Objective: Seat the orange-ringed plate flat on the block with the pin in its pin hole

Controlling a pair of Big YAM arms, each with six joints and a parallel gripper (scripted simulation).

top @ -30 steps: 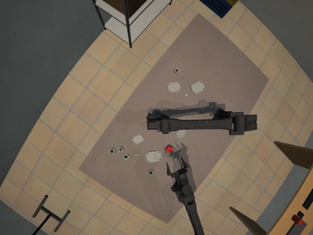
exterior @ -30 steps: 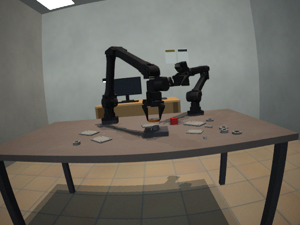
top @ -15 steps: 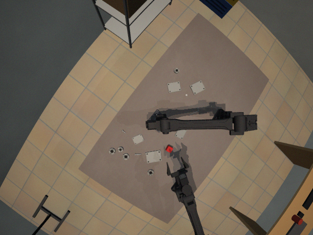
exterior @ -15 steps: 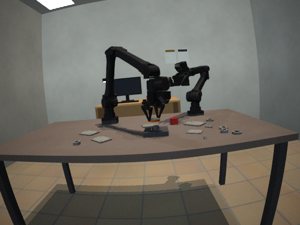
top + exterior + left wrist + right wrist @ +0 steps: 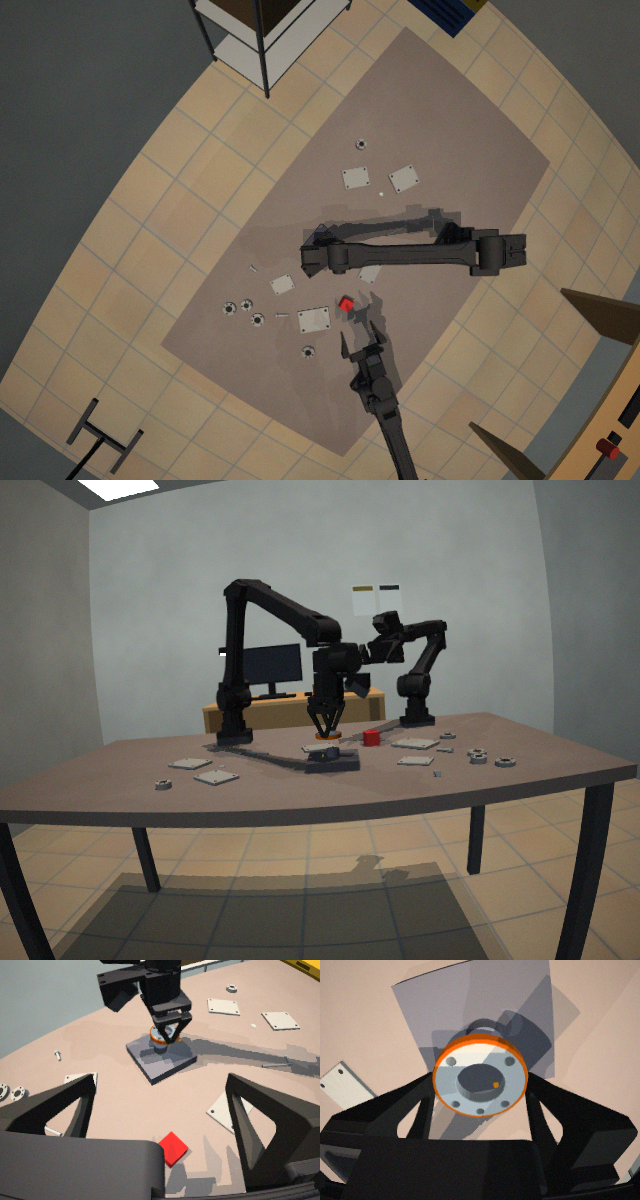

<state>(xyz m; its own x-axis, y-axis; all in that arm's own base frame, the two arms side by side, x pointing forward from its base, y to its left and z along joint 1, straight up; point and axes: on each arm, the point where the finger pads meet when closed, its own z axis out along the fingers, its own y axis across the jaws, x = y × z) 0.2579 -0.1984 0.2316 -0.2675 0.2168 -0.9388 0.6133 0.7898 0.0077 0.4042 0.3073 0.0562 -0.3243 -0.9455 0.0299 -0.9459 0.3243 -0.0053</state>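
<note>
Right now my right hand is 20 mm to the left of the dark grey block and 60 mm above it. The rest, counted from my right hand: grey square plate 200 mm behind, 10 mm to the right, 80 mm below; red cube 180 mm behind, 150 mm to the left, 60 mm below.
</note>
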